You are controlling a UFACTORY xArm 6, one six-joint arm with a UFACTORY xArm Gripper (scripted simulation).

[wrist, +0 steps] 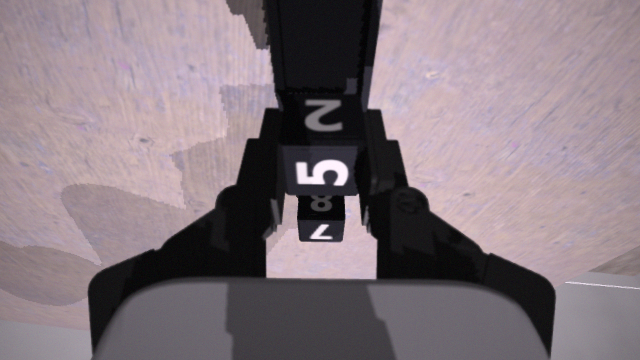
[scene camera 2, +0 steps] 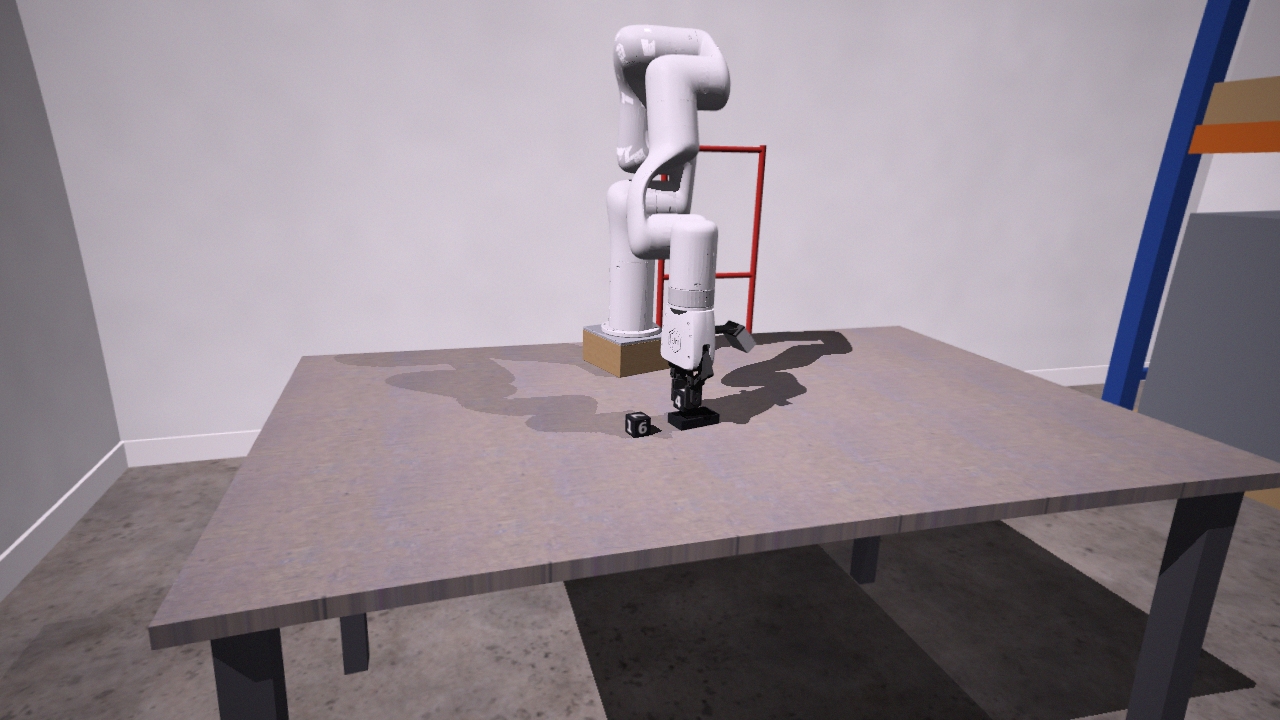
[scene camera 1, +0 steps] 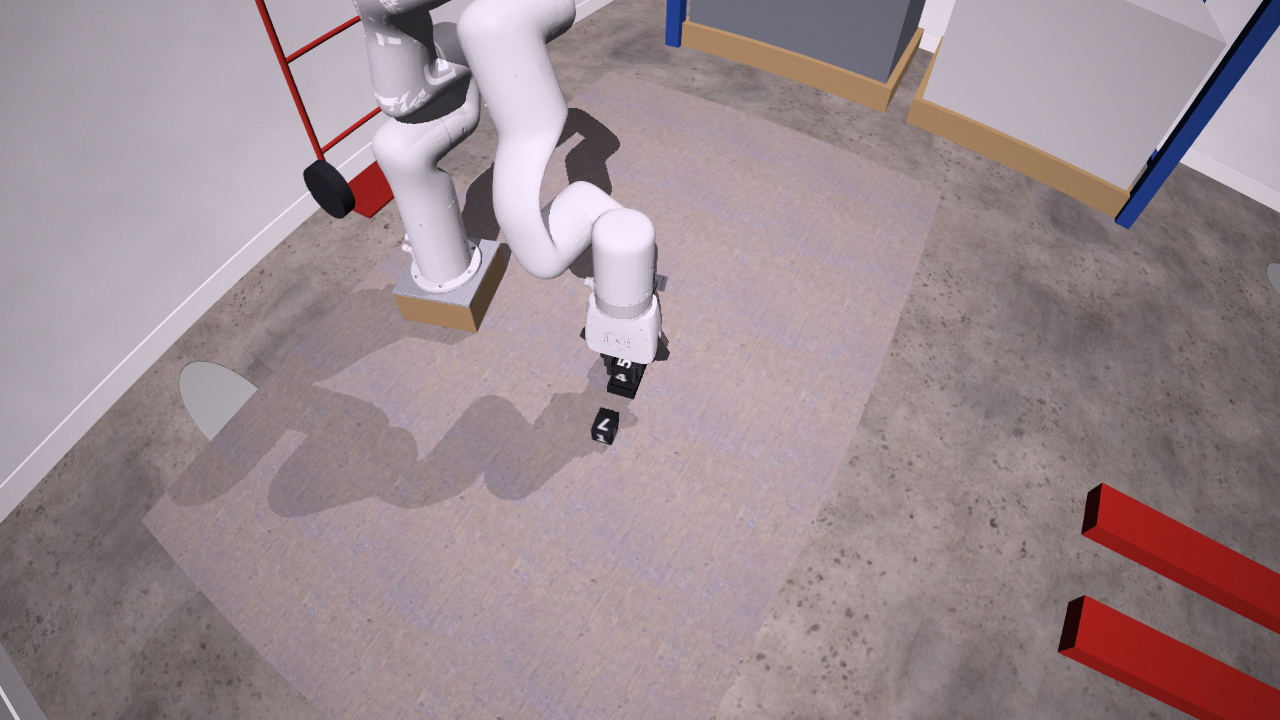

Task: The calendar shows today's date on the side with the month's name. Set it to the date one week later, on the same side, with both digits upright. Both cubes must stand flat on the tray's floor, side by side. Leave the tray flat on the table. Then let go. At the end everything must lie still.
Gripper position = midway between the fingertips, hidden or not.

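Note:
A black number cube [wrist: 320, 218] is in the scene, and so is another black number cube [wrist: 322, 142]. With them is a black tray [scene camera 2: 694, 418], which the wrist view also shows, the tray being at [wrist: 312, 54] there. The robot's gripper [scene camera 1: 624, 371] can be seen as well, and the wrist view has the gripper [wrist: 322, 134] too.

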